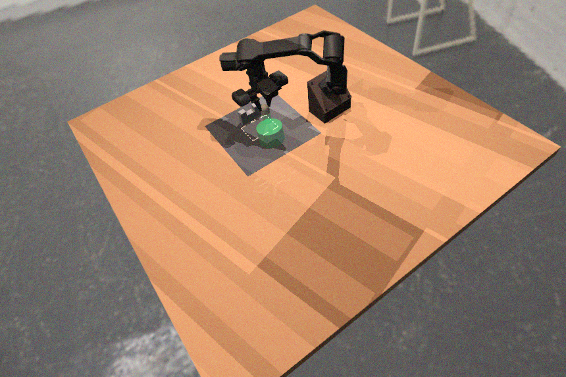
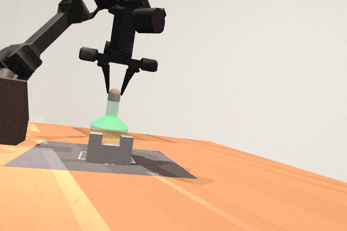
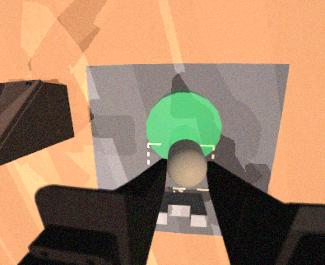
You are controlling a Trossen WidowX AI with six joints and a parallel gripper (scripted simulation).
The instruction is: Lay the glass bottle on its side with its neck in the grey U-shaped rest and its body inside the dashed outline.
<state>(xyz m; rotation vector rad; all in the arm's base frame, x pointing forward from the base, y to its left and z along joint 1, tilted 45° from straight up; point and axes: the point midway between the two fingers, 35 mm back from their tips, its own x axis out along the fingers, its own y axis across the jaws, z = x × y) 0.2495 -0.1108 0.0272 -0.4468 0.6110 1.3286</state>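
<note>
Now: the green glass bottle 50 mm below my gripper tip and 10 mm to the left of it. From my gripper tip the other things lie so: grey mat 140 mm below, 60 mm to the right, 10 mm behind.
</note>
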